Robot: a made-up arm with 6 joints.
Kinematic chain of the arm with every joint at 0, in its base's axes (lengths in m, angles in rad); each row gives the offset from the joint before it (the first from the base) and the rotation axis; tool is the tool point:
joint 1: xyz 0 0 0.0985 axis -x
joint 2: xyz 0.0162 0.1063 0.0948 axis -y
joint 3: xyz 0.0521 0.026 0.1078 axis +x
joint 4: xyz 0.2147 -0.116 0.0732 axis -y
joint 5: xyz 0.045 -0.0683 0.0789 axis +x
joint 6: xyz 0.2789 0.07 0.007 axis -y
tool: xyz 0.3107 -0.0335 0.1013
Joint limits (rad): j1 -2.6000..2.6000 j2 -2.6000..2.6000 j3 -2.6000..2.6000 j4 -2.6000..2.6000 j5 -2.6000..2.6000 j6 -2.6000..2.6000
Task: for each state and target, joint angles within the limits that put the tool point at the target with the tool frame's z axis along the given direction. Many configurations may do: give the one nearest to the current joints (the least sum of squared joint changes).
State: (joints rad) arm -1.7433 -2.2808 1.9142 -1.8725 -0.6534 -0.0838
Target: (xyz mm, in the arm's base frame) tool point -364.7 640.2 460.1 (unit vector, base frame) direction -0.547 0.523 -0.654
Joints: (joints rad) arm -0.9669 -2.4859 1.7693 -1.3684 -0.3509 -0.0121
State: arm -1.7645 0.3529 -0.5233 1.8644 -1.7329 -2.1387
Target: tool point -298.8 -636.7 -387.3 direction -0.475 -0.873 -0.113
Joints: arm -2.1472 0.5995 -0.5112 1.4616 -1.9871 -1.7016
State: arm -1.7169 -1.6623 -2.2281 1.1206 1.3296 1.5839
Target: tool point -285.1 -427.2 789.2 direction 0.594 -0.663 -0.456
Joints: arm -2.5077 -1.9641 -2.6000 0.4218 0.8686 1.0814
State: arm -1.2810 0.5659 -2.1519 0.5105 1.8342 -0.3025
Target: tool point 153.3 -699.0 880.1 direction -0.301 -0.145 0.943
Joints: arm -1.1360 1.4141 -2.2878 0.1881 1.2663 -0.5609
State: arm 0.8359 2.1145 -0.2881 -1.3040 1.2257 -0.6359
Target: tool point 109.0 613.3 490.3 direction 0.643 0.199 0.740
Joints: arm 0.6745 1.9337 0.1308 -1.1949 1.3265 -1.1289
